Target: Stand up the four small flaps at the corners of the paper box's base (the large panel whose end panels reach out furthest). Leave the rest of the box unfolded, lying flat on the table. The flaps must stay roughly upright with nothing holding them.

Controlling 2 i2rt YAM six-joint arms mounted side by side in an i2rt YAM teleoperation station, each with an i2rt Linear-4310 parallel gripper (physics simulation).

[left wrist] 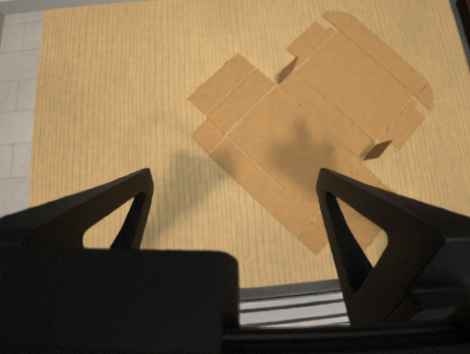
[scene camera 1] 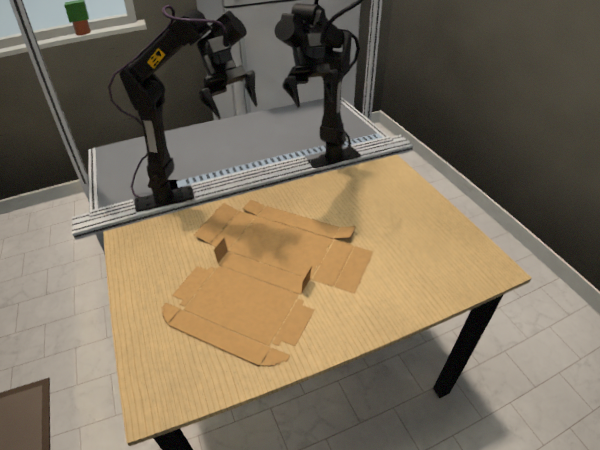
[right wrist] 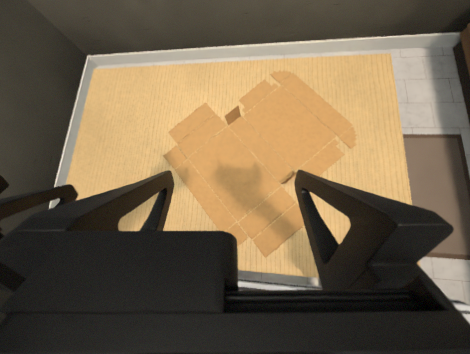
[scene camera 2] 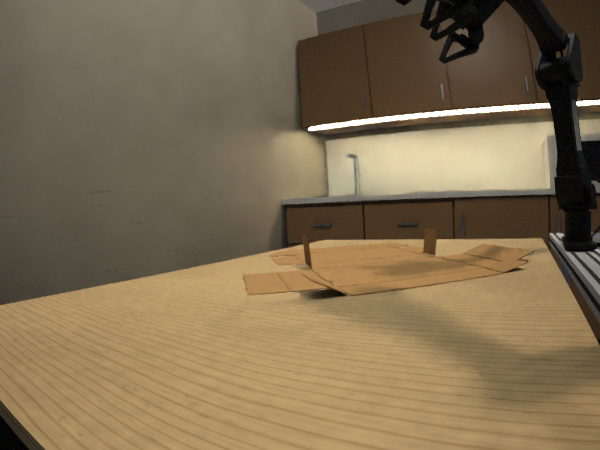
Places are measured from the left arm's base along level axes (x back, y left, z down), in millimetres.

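Pixels of known places: left gripper, fingertip midpoint: [left wrist: 235, 177] [scene camera 1: 315, 104] [right wrist: 38, 184] [scene camera 2: 412, 16]; right gripper, fingertip midpoint: [scene camera 1: 238, 112] [right wrist: 234, 177] [scene camera 2: 437, 51]; left arm's base at its link origin: [scene camera 1: 333, 159]; right arm's base at its link origin: [scene camera 1: 164, 199] [scene camera 2: 577, 244].
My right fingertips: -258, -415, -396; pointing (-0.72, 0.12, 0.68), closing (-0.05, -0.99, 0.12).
Ahead of a thing's pixels: the offset from my right fingertips to its middle, as dx, dy, dz. "*": to the spot under its first point. Level surfaces: height alone.
The brown box lies unfolded; its base [scene camera 1: 300, 245] [scene camera 2: 370, 268] [left wrist: 265, 125] [right wrist: 205, 155] is flat. One corner flap @(* -271, +59, +367) [scene camera 1: 306, 280] [scene camera 2: 307, 252] [left wrist: 288, 70] [right wrist: 233, 115] stands upright. A second corner flap @(* -73, -115, +370) [scene camera 1: 221, 251] [scene camera 2: 430, 241] [left wrist: 377, 150] [right wrist: 288, 177] also stands. A third corner flap @(* -137, +248, +382) [scene camera 1: 345, 232] [left wrist: 209, 134] [right wrist: 175, 157] lies nearly flat, slightly lifted. The fourth corner flap @(* +100, +38, +390) [scene camera 1: 253, 207] [left wrist: 312, 239] lies low. My left gripper [left wrist: 235, 177] and right gripper [scene camera 1: 237, 111] [right wrist: 234, 173] are open and empty, high above the table's rail side.
The second large panel @(* -267, -97, +396) [scene camera 1: 250, 305] [left wrist: 355, 75] [right wrist: 290, 122] lies flat with its side flaps spread. The metal rail [scene camera 1: 250, 178] runs along the table @(dz +397) [scene camera 1: 425, 260] [scene camera 2: 250, 370] at the arm bases. One arm's gripper shows high at the upper right in scene camera 2.
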